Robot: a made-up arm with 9 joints. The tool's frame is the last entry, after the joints.
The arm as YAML. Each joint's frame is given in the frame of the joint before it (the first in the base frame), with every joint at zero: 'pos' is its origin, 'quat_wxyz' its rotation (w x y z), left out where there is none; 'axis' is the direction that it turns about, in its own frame. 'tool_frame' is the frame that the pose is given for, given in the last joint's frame.
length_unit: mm
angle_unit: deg
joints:
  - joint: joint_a
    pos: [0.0, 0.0, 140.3]
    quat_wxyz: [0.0, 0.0, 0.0, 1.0]
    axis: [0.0, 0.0, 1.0]
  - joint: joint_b
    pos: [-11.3, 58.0, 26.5]
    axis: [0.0, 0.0, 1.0]
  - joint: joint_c
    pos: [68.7, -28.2, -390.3]
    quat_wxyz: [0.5, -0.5, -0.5, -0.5]
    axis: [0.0, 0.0, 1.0]
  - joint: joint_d
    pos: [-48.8, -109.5, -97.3]
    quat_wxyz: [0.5, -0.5, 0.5, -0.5]
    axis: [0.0, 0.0, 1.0]
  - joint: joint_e
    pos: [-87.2, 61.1, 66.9]
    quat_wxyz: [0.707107, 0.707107, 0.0, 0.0]
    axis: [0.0, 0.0, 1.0]
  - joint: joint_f
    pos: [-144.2, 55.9, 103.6]
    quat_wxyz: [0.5, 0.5, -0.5, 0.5]
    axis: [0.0, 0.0, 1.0]
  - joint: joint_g
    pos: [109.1, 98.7, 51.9]
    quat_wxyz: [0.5, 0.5, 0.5, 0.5]
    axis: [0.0, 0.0, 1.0]
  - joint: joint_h
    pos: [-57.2, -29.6, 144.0]
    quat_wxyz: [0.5, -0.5, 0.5, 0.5]
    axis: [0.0, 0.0, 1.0]
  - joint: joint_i
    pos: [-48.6, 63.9, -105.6]
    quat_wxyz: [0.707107, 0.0, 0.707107, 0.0]
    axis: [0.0, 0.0, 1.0]
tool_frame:
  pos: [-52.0, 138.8, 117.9]
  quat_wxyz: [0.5, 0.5, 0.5, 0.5]
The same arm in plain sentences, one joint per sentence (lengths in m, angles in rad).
The arm has nine revolute joints in a row. What follows holds with every joint at zero, and every direction is one of the base frame's. The first joint sits 0.1403 m along +z from the base frame's origin and turns about +z. The second joint sits 0.0113 m along +x and 0.058 m along -y and 0.0265 m along +z from the first joint and turns about +z. The third joint sits 0.0687 m along -x and 0.0282 m along +y and 0.3903 m along -z from the second joint and turns about -y. The fourth joint sits 0.1095 m along +x and 0.0973 m along +y and 0.0488 m along -z from the third joint and turns about +z. The fifth joint sits 0.0872 m along -x and 0.0611 m along +y and 0.0669 m along +z from the fourth joint and turns about -y. The sixth joint sits 0.1442 m along -x and 0.1036 m along -y and 0.0559 m along +z from the fifth joint and turns about -z. The seventh joint sits 0.0987 m along -x and 0.1091 m along -y and 0.0519 m along -z from the sixth joint and turns about -y. The eighth joint sits 0.0572 m along +x and 0.144 m along -y and 0.0296 m along +z from the seventh joint and turns about -z. The ninth joint sits 0.0639 m along +x and 0.0486 m along -y and 0.1056 m along +z from the eighth joint and turns about +y. The tool frame, which is the frame that the pose is given for, sits 0.1388 m along +x and 0.1179 m along +y and 0.052 m along -z from the ninth joint; its axes are parallel to the base frame's.
